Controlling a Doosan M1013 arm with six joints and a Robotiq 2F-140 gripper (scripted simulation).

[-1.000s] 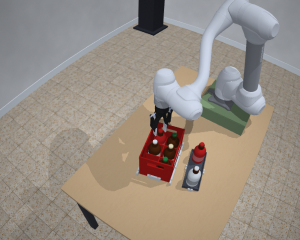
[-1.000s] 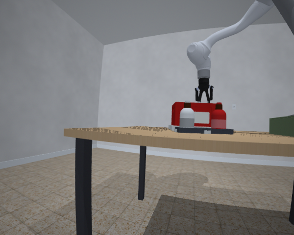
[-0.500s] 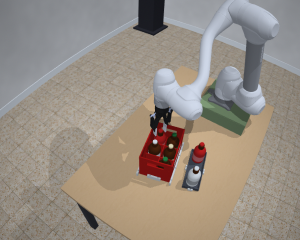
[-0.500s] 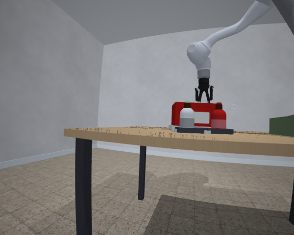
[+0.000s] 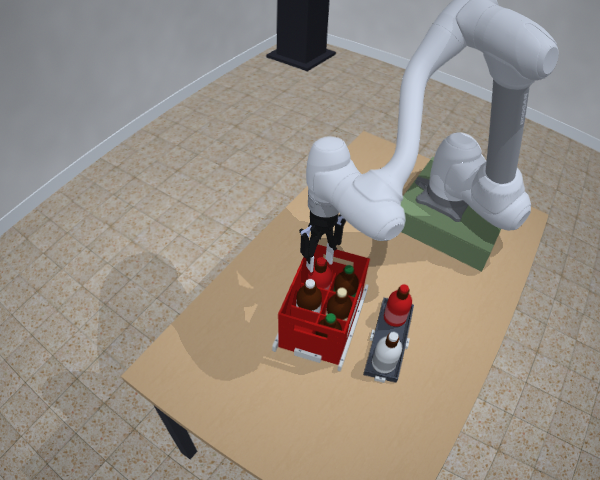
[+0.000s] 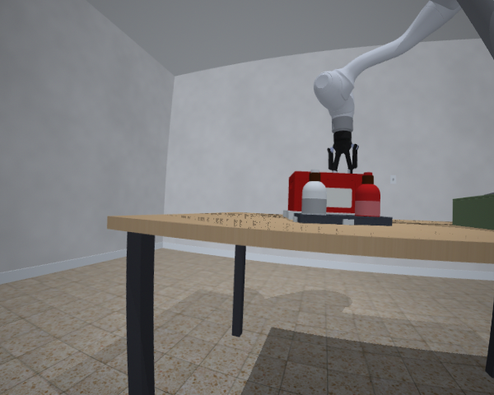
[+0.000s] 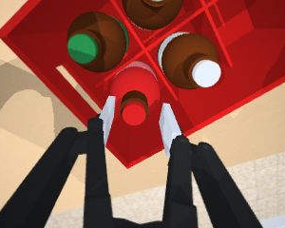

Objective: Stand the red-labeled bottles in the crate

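Now: hand 9 cm above the red crate, 7 cm to the right of it and 7 cm short of it. The rest, counted from my hand: grey-labeled bottle: 31 cm to the left, 9 cm below, 9 cm ahead.
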